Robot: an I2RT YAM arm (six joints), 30 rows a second.
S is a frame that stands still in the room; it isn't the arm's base.
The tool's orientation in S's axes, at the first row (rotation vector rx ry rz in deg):
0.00, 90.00, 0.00
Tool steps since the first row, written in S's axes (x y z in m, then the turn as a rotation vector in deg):
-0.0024, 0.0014, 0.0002, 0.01, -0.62, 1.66
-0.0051, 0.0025, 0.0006, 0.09, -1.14, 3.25
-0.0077, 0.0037, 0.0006, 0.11, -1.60, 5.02
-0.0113, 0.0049, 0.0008, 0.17, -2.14, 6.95
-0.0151, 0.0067, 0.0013, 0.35, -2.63, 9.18
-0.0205, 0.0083, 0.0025, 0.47, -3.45, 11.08
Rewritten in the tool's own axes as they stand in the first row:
-0.0002, 0.0014, -0.0024, -1.66, -0.62, 0.01
-0.0006, 0.0025, -0.0051, -3.25, -1.14, 0.09
-0.0006, 0.0037, -0.0077, -5.02, -1.60, 0.11
-0.0008, 0.0049, -0.0113, -6.95, -2.14, 0.17
-0.0013, 0.0067, -0.0151, -9.18, -2.63, 0.35
-0.0025, 0.0083, -0.0205, -11.08, -3.45, 0.47

